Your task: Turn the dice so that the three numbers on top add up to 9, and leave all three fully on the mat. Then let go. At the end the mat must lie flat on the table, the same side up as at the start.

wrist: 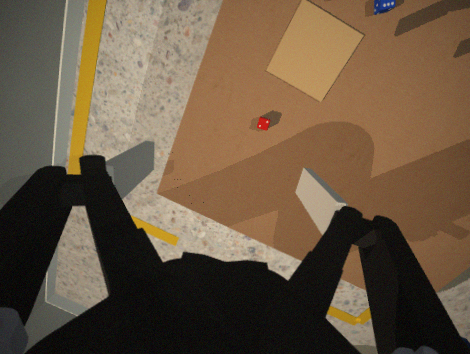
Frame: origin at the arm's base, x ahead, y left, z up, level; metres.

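Where they show: gripper, fingertip midpoint: (228, 168).
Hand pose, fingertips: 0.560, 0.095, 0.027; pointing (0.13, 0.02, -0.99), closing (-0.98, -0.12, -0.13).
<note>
After its pixels a point has its place, as x, y, z.
A small red die (263, 123) {0.529, 0.073, -0.258} sits on the brown table top (225, 90) {0.636, 0.033, -0.283}, showing a face with two white pips to the camera. It is off the mat, below and left of it in the view. The square tan mat (315, 50) {0.478, -0.096, -0.279} lies flat with no die on it. A blue die (385, 5) {0.394, -0.191, -0.257} is cut by the top edge of the view, right of the mat; a row of three pips shows and its full top face is not visible. The green die does not show. My gripper (228, 168) {0.560, 0.095, 0.027} is wide open and empty, its fingers apart above the table, with the red die ahead of them.
The table edge runs down the left of the brown surface and across the lower part of the view. Speckled floor with yellow stripes (89, 75) lies beyond it, and a grey surface (30, 75) is at far left. The gripper's shadow falls across the table.
</note>
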